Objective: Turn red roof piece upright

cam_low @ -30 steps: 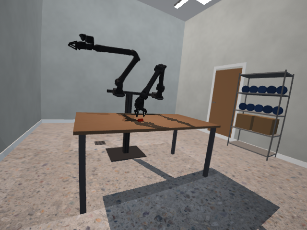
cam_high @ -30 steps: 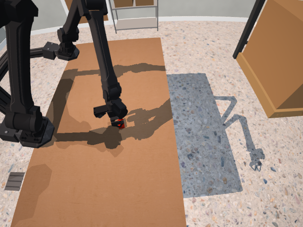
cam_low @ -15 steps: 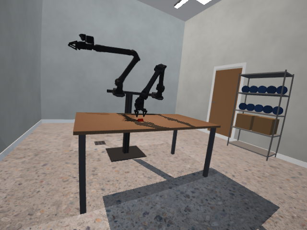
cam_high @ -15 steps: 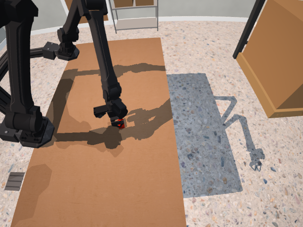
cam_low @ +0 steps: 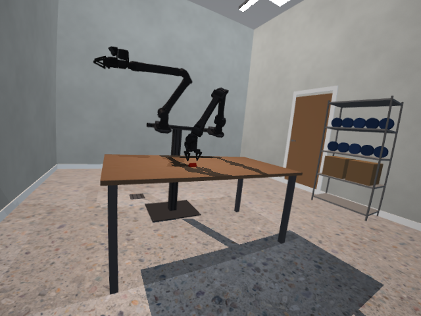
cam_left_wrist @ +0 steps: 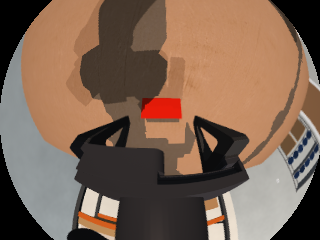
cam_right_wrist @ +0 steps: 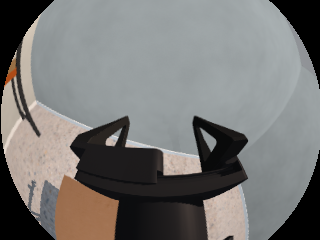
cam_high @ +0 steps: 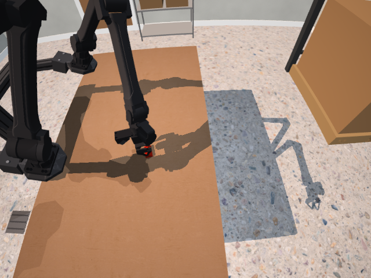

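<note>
Right now the red roof piece is 1 cm ahead of my left hand and 4 cm below it.
</note>
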